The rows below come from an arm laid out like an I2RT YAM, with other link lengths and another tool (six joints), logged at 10 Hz.
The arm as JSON. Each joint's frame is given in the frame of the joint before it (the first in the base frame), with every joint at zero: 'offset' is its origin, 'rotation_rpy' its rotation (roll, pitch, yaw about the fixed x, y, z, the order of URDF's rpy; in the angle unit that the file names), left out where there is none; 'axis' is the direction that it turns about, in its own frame. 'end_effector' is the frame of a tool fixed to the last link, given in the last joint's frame.
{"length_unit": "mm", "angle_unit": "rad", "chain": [
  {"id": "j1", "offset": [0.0, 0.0, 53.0], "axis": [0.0, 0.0, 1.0]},
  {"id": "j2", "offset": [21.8, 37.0, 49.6], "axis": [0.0, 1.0, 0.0]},
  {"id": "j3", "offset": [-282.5, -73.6, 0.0], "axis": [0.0, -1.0, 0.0]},
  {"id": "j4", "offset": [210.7, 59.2, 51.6], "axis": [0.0, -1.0, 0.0]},
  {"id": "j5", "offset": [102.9, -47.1, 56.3], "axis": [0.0, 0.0, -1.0]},
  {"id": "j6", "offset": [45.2, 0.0, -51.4], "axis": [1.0, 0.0, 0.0]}
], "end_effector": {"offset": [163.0, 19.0, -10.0], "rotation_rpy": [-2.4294, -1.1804, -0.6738]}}
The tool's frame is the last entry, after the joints.
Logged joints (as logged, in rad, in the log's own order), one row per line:
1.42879, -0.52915, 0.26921, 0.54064, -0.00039, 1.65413
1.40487, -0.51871, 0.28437, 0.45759, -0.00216, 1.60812
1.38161, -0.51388, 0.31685, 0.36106, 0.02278, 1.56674
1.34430, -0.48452, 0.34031, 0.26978, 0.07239, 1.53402
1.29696, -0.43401, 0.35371, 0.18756, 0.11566, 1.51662
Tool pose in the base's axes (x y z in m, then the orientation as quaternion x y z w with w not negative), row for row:
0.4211, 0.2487, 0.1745, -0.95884, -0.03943, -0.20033, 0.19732
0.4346, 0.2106, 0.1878, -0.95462, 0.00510, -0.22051, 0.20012
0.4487, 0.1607, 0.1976, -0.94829, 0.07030, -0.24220, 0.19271
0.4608, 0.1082, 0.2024, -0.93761, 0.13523, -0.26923, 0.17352
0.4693, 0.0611, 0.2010, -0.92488, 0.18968, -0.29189, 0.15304
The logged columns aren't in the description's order. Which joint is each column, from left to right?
Columns, left to right: j3, j4, j6, j1, j5, j2.
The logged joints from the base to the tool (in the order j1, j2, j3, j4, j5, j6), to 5 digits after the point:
0.54064, 1.65413, 1.42879, -0.52915, -0.00039, 0.26921
0.45759, 1.60812, 1.40487, -0.51871, -0.00216, 0.28437
0.36106, 1.56674, 1.38161, -0.51388, 0.02278, 0.31685
0.26978, 1.53402, 1.34430, -0.48452, 0.07239, 0.34031
0.18756, 1.51662, 1.29696, -0.43401, 0.11566, 0.35371

